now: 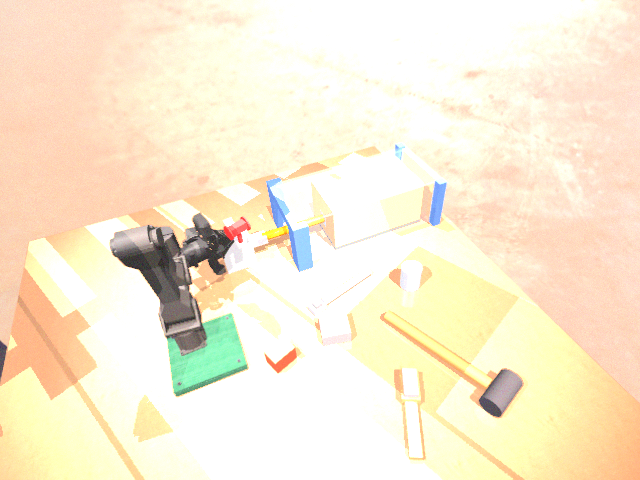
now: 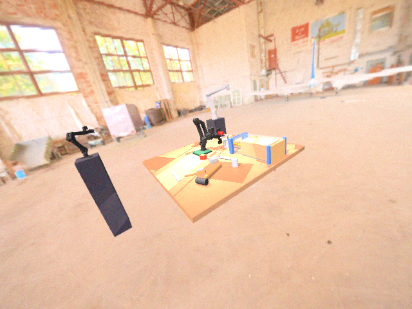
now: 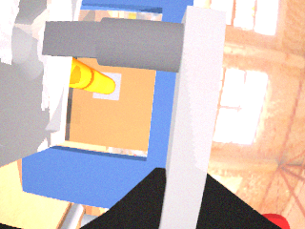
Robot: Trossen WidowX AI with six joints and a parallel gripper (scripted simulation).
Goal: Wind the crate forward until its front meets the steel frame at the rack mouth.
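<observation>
The white crank handle lies 1 cm to the right of my gripper tip, 1 cm behind it and 1 cm above it. From my gripper tip the other things lie so: blue steel frame (15 cm ahead, 4 cm to the left, 4 cm below); hand winch (12 cm below, 4 cm to the left, 3 cm behind); red grip (5 cm to the right, 4 cm above).
</observation>
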